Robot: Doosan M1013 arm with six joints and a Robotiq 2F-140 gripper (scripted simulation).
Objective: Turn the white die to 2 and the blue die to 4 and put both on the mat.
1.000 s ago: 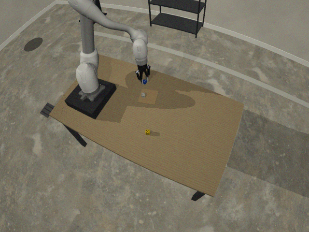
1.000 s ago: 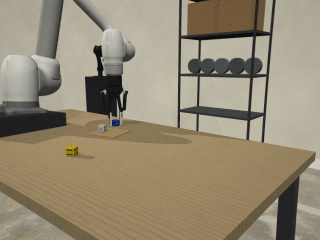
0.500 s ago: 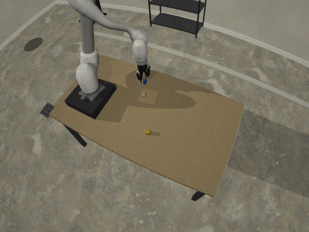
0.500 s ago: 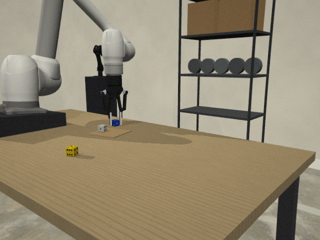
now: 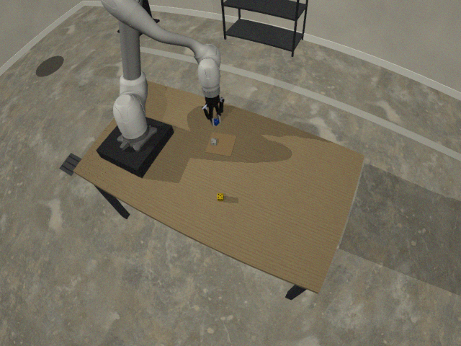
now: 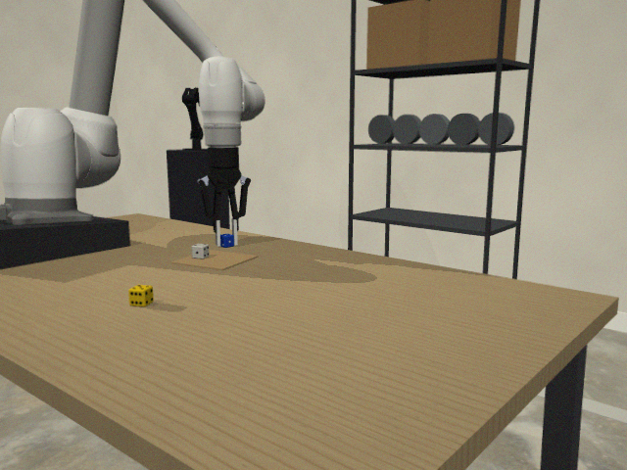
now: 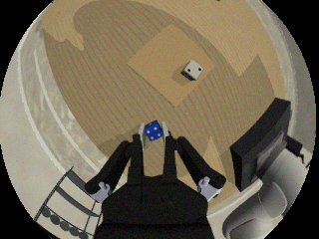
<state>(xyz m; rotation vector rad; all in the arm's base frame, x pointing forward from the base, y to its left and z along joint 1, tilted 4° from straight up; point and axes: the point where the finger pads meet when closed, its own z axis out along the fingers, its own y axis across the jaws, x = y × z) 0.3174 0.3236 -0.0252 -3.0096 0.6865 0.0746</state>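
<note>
Now: hand 2 cm above the blue die. Round my hand: white die 13 cm to the right, 7 cm ahead, 2 cm below; mat 11 cm to the right, 10 cm ahead, 3 cm below; yellow die 39 cm to the right, 28 cm ahead, 2 cm below.
</note>
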